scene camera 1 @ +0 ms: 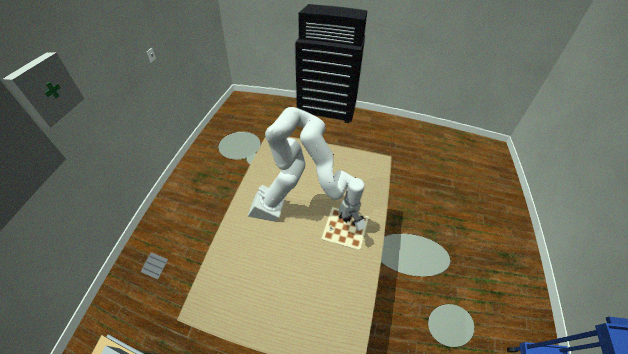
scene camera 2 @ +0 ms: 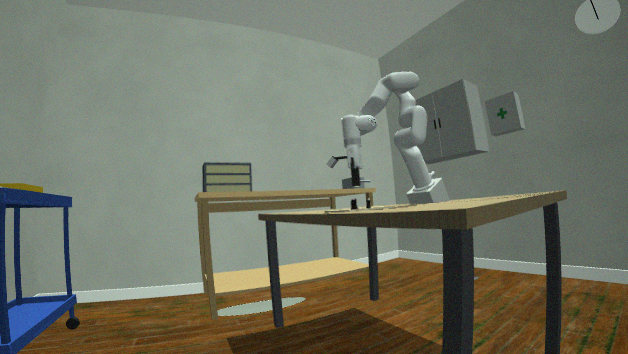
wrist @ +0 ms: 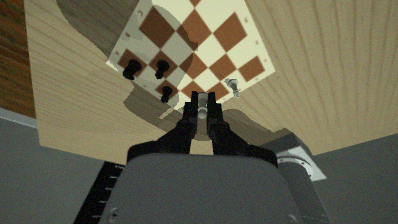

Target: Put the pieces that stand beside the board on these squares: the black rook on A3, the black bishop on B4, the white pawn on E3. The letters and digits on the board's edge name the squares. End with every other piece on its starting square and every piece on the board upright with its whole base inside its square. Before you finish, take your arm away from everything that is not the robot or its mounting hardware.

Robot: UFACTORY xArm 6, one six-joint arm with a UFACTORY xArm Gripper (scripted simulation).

Labels:
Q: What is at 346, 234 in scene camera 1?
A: A chessboard.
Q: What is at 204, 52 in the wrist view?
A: A chessboard.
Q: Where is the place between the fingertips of my gripper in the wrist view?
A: At 202, 100

